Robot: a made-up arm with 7 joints. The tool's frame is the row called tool.
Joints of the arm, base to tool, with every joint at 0 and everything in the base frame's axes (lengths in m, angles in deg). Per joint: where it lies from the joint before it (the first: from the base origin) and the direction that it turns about. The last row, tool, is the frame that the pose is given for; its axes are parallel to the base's.
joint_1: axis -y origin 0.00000 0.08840 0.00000
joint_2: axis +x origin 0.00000 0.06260 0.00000
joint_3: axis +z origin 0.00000 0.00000 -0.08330
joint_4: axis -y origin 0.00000 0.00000 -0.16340
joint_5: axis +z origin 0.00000 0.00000 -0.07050
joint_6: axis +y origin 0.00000 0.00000 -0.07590
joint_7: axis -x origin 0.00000 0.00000 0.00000
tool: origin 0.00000 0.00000 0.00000
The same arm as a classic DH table. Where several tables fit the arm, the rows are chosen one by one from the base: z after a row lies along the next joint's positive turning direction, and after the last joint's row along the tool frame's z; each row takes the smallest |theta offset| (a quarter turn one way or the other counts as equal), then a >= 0, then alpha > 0; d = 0 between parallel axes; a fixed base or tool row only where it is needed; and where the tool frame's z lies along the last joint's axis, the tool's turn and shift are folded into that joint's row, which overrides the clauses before.
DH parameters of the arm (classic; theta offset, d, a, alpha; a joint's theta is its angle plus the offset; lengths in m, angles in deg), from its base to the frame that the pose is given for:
base (fixed): 0 0 0 90
joint_1: 90 -0.151 0 90
joint_2: 90 0 0 90
joint_3: 90 -0.2467 0 90
joint_4: 0 0 0 -90
joint_5: 0 -0.1464 0 -90
joint_6: -90 0 0 90
joint_7: 90 0 0 90
tool (fixed): -90 0 0 0

